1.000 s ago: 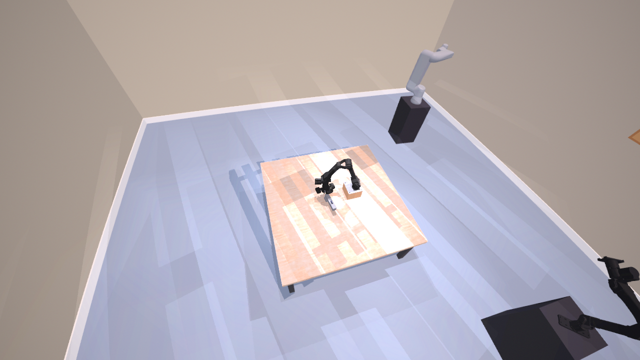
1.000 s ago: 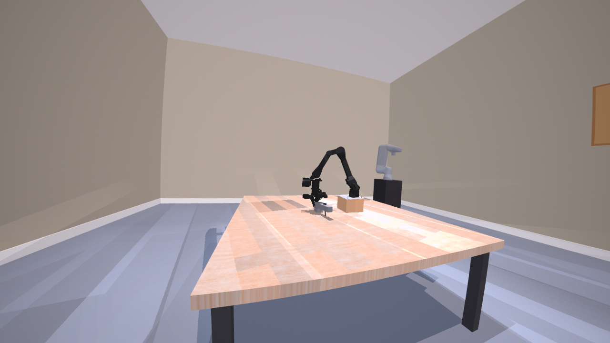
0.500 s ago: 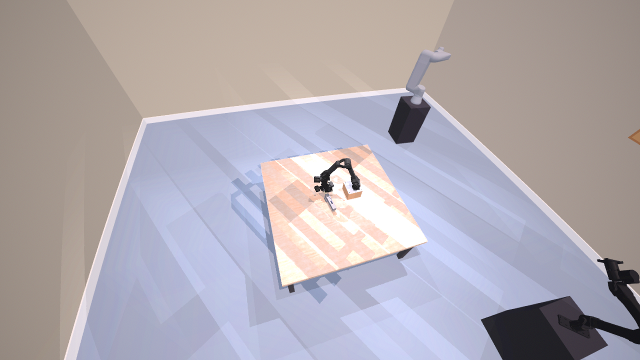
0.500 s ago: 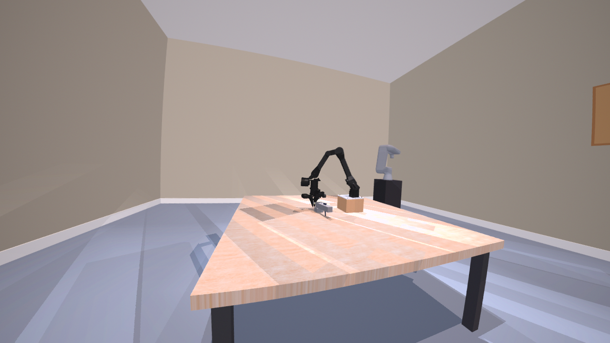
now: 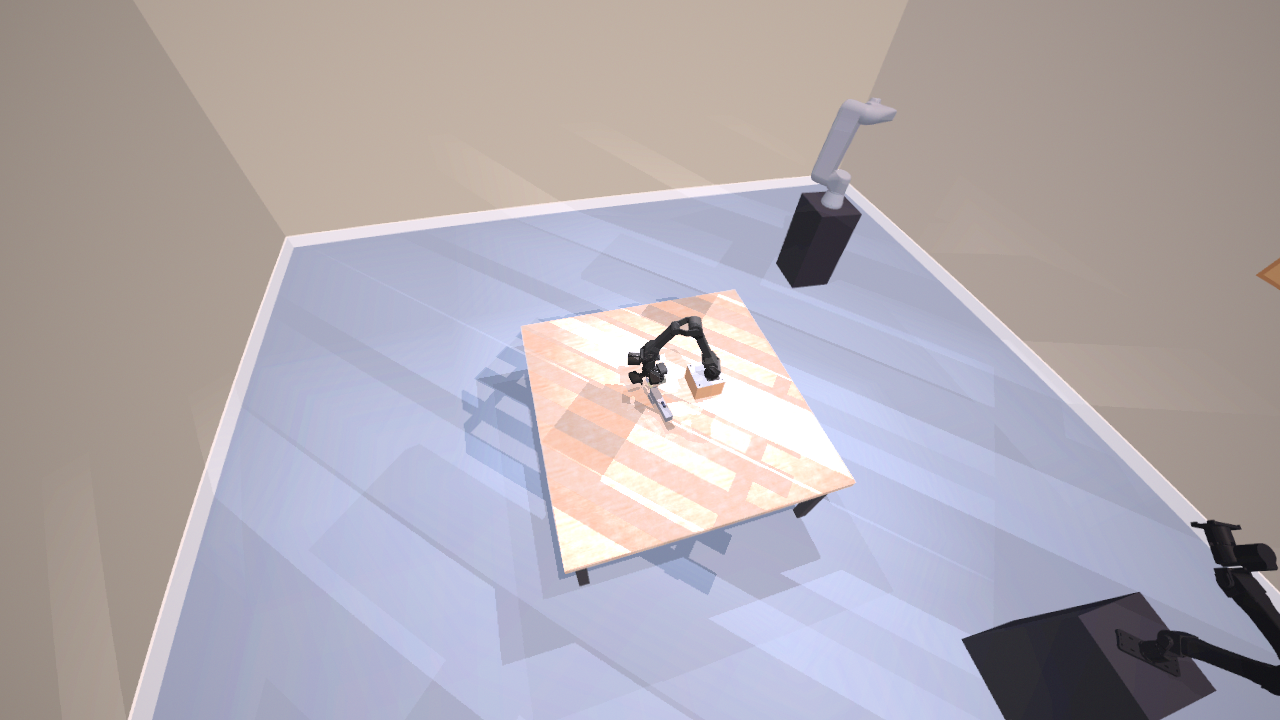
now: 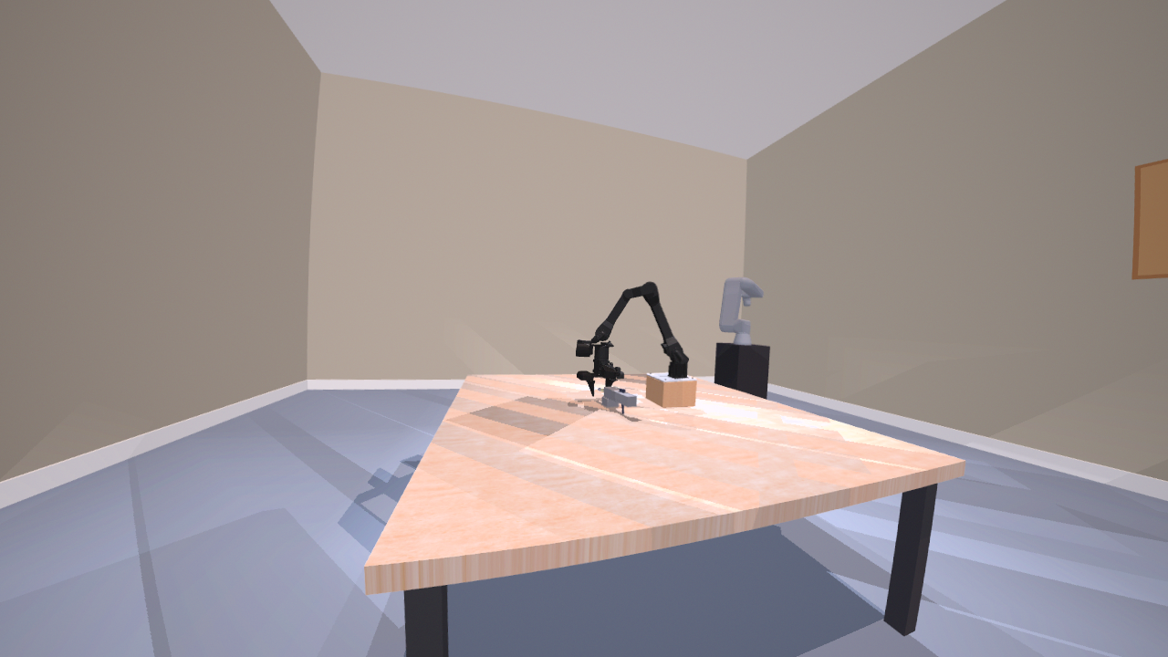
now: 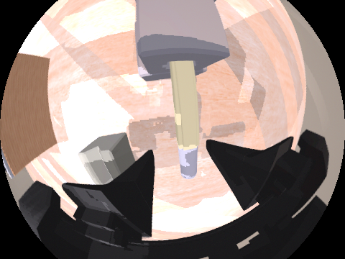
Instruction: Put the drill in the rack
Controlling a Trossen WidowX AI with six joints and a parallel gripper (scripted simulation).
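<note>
The grey drill shank lies 5 cm to the left of my gripper tip, 3 cm above it and 1 cm behind it. Round my gripper tip: dark drill (18 cm to the left, 4 cm above, 3 cm behind); grey rack (7 cm behind, 3 cm to the right, 1 cm above); grey sleeve (15 cm to the left, 3 cm behind, 3 cm above).
</note>
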